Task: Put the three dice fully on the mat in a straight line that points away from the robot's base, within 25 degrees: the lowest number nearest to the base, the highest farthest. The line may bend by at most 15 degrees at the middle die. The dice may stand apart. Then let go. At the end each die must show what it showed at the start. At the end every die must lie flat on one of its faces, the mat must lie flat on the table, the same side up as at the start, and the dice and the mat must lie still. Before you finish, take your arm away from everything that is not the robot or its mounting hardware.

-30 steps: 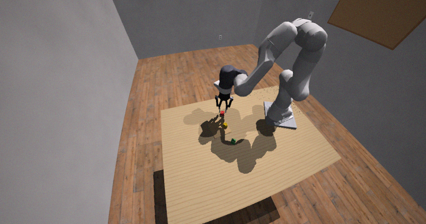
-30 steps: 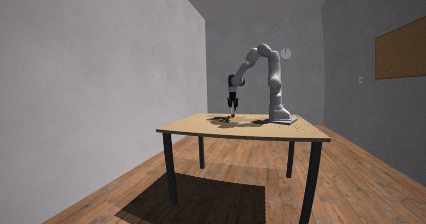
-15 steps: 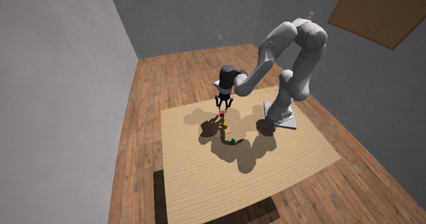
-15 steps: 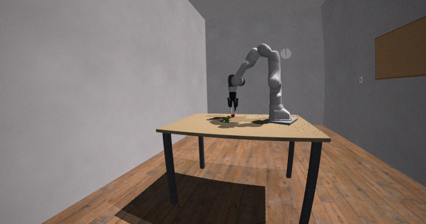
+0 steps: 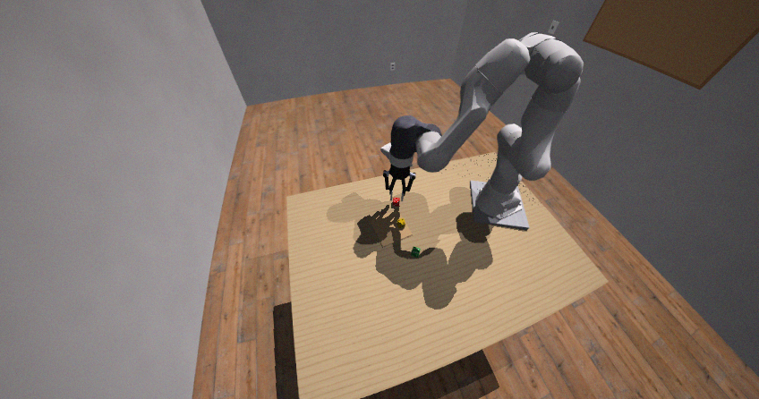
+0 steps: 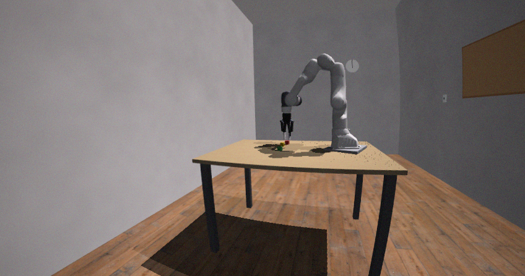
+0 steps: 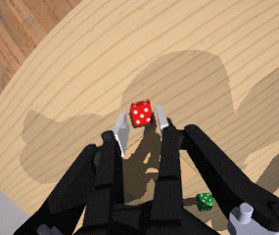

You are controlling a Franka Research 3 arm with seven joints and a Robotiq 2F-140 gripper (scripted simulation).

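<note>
My hand is 60 mm above the red die. Also, from my hand: yellow die: 10 mm ahead, 120 mm to the left, 50 mm below; then green die: 20 mm behind, 260 mm to the left, 60 mm below; then tan mat: 50 mm ahead, 120 mm to the left, 70 mm below.
</note>
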